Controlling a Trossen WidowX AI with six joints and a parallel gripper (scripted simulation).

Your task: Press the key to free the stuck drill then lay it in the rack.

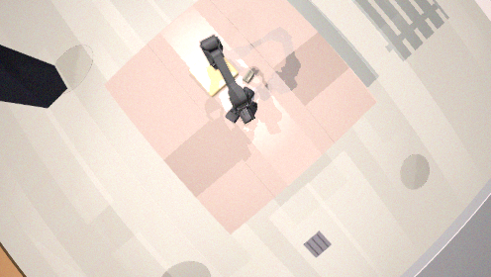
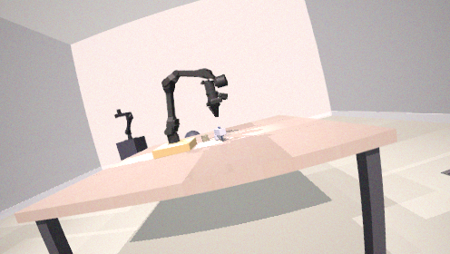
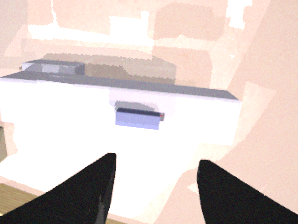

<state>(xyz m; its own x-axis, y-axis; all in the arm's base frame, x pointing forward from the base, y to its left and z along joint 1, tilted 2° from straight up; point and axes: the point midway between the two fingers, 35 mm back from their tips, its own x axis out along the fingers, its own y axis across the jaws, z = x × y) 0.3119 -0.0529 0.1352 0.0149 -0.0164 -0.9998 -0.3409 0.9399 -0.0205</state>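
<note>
Right now my gripper tip is 90 mm to the right of the drill, 90 mm above it and 30 mm past it. From my gripper tip the other things lie so: dark block (160 mm to the left, 140 mm behind, 120 mm below); then dark blue key (90 mm below, 10 mm to the left).
</note>
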